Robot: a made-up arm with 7 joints. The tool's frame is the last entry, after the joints. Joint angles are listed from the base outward.
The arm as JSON. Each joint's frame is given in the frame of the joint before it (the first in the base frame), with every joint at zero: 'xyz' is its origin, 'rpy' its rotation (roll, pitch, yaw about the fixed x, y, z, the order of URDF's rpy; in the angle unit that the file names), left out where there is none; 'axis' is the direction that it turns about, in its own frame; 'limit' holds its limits. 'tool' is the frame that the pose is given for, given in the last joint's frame.
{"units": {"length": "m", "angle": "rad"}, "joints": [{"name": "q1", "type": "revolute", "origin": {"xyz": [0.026, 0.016, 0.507]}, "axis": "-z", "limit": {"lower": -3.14, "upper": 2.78}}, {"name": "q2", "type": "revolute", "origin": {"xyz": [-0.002, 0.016, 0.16]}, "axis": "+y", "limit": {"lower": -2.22, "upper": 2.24}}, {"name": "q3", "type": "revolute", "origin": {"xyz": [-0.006, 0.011, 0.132]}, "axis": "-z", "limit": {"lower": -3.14, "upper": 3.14}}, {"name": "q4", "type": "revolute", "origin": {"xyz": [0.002, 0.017, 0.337]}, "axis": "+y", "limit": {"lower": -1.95, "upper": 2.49}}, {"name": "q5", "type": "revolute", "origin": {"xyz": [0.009, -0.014, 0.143]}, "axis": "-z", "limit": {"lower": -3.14, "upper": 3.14}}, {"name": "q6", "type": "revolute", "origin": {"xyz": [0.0, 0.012, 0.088]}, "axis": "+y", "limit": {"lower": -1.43, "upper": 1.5}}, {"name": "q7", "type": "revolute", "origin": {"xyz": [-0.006, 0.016, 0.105]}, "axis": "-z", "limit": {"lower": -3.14, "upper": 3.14}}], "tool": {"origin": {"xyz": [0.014, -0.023, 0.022]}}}
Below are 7 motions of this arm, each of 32 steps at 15 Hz.
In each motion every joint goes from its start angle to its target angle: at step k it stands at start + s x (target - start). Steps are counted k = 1, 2, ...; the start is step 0. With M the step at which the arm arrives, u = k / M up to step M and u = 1 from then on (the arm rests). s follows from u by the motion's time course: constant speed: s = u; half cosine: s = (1 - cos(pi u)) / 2; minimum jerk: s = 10 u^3 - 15 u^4 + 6 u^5.
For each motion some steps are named. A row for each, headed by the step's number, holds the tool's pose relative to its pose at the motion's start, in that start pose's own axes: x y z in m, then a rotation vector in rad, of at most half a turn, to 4 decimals.
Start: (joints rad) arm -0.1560 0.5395 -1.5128 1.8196 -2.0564 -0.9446 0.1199
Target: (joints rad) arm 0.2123 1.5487 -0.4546 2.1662 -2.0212 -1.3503 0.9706
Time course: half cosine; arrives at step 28
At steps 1, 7, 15, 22, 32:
1: -0.0021 0.0003 0.0016 0.0033 -0.0042 0.0005
7: -0.0983 -0.0003 0.0698 0.1767 -0.1818 0.0139
15: -0.3353 -0.1295 0.1844 0.8891 -0.4515 -0.0354
22: -0.4411 -0.2918 0.1884 1.5885 -0.3233 -0.1525
32: -0.4584 -0.3408 0.1777 1.8129 -0.2055 -0.2021

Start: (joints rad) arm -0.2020 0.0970 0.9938 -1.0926 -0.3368 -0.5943 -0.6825
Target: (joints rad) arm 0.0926 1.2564 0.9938 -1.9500 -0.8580 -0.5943 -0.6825
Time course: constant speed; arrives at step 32
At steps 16, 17, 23, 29, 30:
16: 0.1040 0.2129 -0.2042 0.1631 -0.0527 0.6878
17: 0.1039 0.2260 -0.2163 0.1804 -0.0593 0.7277
23: 0.0896 0.3010 -0.2842 0.2998 -0.1097 0.9549
29: 0.0550 0.3678 -0.3420 0.4423 -0.1803 1.1573
30: 0.0476 0.3779 -0.3506 0.4679 -0.1943 1.1882

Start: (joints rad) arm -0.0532 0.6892 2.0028 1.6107 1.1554 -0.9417 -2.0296
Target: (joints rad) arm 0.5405 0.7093 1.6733 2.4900 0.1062 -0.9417 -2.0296
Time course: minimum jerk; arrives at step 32
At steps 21, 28, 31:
21: 0.1204 -0.1791 -0.0582 0.6262 -0.5587 0.8602
28: 0.1509 -0.2092 -0.1027 0.8605 -0.7896 0.9871
31: 0.1532 -0.2109 -0.1064 0.8790 -0.8079 0.9942

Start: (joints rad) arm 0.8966 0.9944 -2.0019 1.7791 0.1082 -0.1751 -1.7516
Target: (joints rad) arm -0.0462 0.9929 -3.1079 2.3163 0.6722 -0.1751 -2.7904
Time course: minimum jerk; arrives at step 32
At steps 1, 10, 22, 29, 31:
1: 0.0001 -0.0001 0.0001 0.0004 0.0005 0.0002
10: 0.0790 -0.0812 0.0080 0.2562 0.2862 0.1394
22: 0.2039 -0.1961 -0.1946 1.2085 1.2373 0.5189
29: 0.1749 -0.1881 -0.2499 1.4459 1.4959 0.5587
31: 0.1733 -0.1877 -0.2517 1.4548 1.5063 0.5595

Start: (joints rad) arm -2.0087 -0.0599 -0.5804 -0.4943 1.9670 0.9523 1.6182
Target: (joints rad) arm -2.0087 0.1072 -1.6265 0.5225 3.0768 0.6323 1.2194
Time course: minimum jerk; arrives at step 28
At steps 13, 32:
13: -0.1788 -0.0014 -0.0679 0.2690 -0.2863 -0.2363
32: -0.2463 -0.0357 -0.2731 0.8934 -0.6683 -0.0711

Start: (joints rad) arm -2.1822 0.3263 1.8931 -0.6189 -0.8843 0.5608 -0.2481
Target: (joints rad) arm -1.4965 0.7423 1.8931 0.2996 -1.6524 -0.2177 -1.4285
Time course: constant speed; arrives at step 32
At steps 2, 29, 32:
2: 0.0311 -0.0028 0.0134 0.0096 0.0251 0.1107
29: 0.4174 -0.2209 -0.0269 0.6327 -0.3628 1.3222
32: 0.4432 -0.2595 -0.0605 0.6890 -0.5114 1.3792

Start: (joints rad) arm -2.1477 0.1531 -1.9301 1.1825 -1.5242 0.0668 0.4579
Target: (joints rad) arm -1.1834 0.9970 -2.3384 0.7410 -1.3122 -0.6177 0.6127
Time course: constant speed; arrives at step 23
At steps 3, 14, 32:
3: -0.1064 0.0029 -0.0413 -0.0156 -0.2293 0.0056
14: -0.3762 0.0543 -0.3870 -0.1355 -1.1112 0.0240
32: -0.3364 0.1113 -0.7873 -0.3642 -1.8242 0.0912

